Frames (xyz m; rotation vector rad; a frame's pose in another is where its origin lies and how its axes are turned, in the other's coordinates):
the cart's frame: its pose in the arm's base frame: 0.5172 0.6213 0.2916 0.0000 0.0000 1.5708
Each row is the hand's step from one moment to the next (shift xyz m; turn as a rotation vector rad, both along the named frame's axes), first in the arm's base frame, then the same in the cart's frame.
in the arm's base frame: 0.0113 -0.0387 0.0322 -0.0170 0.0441 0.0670
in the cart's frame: -0.0387 -0.0113 0.0322 0.0441 0.0170 0.0670
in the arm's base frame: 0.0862 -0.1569 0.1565 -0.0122 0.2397 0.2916
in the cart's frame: -0.1569 -0.0862 0.1565 0.2397 0.0122 0.2916
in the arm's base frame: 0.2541 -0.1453 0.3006 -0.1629 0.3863 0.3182
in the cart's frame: -0.1453 -0.2541 0.3006 0.3863 0.1629 0.3182
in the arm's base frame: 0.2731 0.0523 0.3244 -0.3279 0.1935 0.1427
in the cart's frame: 0.0523 -0.2731 0.3244 0.1935 0.3279 0.1427
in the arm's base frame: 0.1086 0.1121 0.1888 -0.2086 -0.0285 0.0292
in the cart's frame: 0.1121 -0.1086 0.1888 -0.0285 0.2086 0.0292
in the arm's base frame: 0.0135 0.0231 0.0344 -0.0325 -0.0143 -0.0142
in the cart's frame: 0.0231 -0.0135 0.0344 -0.0143 0.0325 -0.0142
